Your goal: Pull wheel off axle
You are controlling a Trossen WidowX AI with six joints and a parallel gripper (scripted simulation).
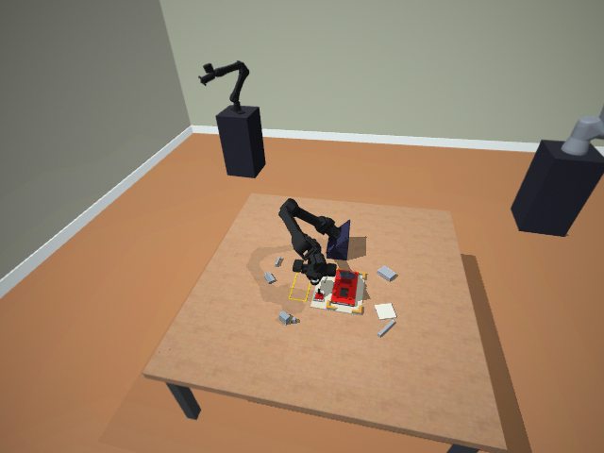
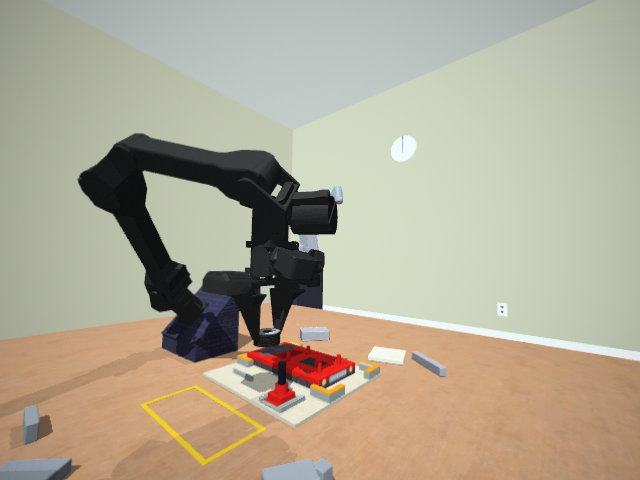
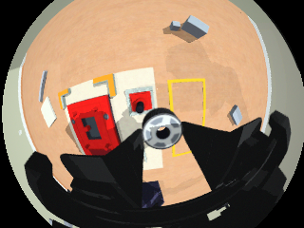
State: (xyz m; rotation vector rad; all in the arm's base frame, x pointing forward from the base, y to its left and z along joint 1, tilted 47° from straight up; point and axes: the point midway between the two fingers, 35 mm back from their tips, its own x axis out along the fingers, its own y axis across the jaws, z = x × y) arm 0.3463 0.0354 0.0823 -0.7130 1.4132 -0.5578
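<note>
My gripper tip is now 7 cm above the dark axle, 2 cm to the right of it and 1 cm short of it. The rest, counted from my gripper tip: cream tile (33 cm to the left, 10 cm below, 2 cm ahead); then base plate (12 cm to the left, 9 cm below, 5 cm behind); then black wheel (right at my gripper tip).
</note>
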